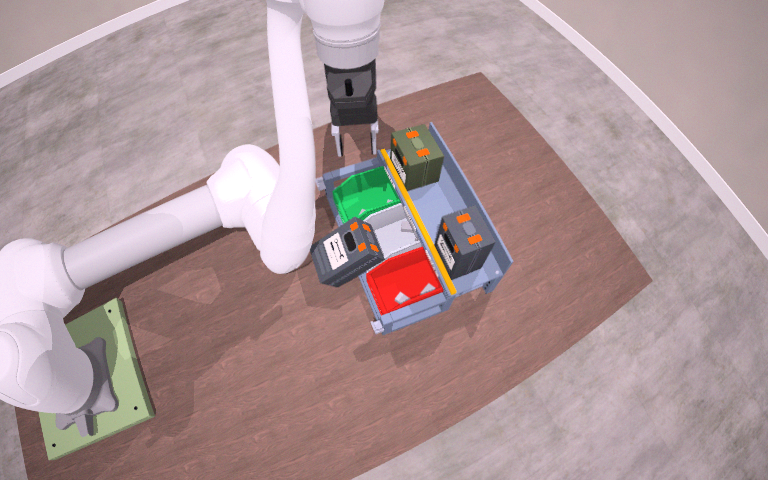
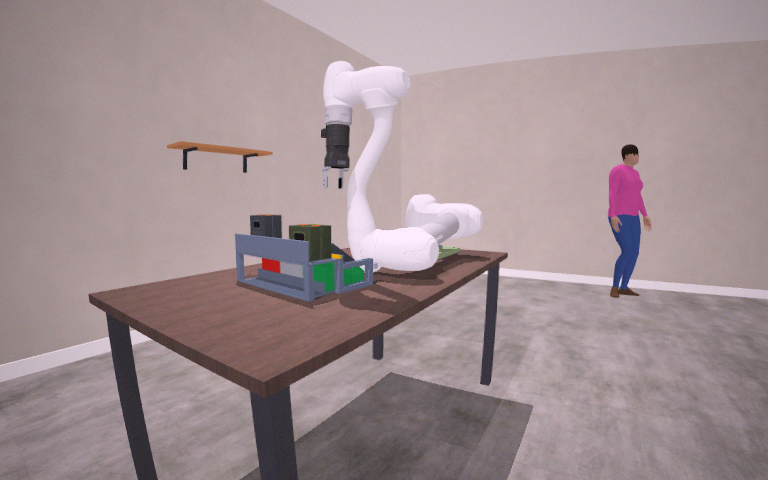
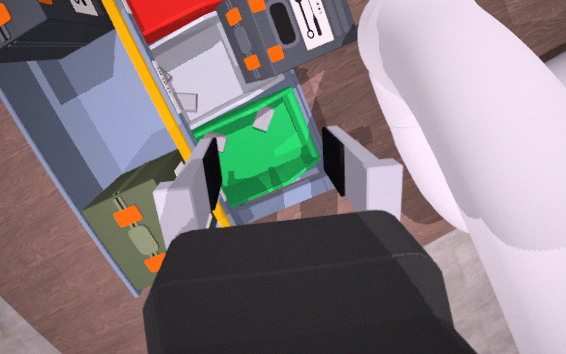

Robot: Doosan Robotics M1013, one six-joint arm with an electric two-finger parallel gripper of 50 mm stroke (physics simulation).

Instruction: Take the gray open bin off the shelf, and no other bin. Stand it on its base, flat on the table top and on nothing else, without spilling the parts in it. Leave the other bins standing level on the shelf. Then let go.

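Places are measured from the arm's base along level axes (x left, y back, z up), in millimetres.
Where they show: gripper, between the fingertips: [image 1: 357, 150] [image 2: 333, 188] [image 3: 271, 154]; arm's base, origin of its link: [image 1: 82, 383].
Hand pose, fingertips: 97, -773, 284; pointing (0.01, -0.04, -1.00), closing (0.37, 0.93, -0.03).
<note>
Each offset is from my fingertips to the top centre of the thing, as dx, dy, dz. "spot": to the spot under its first point. Level surfaces: height alone.
The gray open bin @[-56, -58, -228] [image 1: 396, 233] [image 2: 291, 268] [image 3: 205, 75] sits in the shelf @[spot: -42, -163, -207] [image 1: 436, 200] [image 2: 271, 249] [image 3: 135, 125] between the green bin @[+55, -59, -228] [image 1: 362, 195] [image 2: 323, 277] [image 3: 270, 150] and the red bin @[-169, -46, -228] [image 1: 402, 277] [image 2: 271, 264] [image 3: 172, 12]. A small part @[-36, -102, -285] [image 1: 406, 226] [image 3: 188, 102] shows in it. A dark gray case @[-60, +59, -184] [image 1: 353, 257] [image 2: 338, 251] [image 3: 260, 30] is tilted against the shelf's front and covers the gray bin's front end. My gripper [image 1: 356, 152] [image 2: 333, 185] [image 3: 271, 154] is open and empty, pointing down, high above the shelf's green-bin end.
Another dark case @[-180, -138, -85] [image 1: 470, 243] [image 2: 266, 225] [image 3: 60, 30] and an olive case @[+50, -155, -112] [image 1: 419, 161] [image 2: 311, 240] [image 3: 150, 200] stand behind the yellow bar @[-60, -102, -197] [image 1: 419, 220] [image 3: 150, 85]. My white arm [image 1: 288, 226] [image 3: 450, 100] bends low beside the tilted case; contact is unclear. The table @[dz -309] [image 1: 254, 350] [image 2: 198, 316] carries the shelf.
</note>
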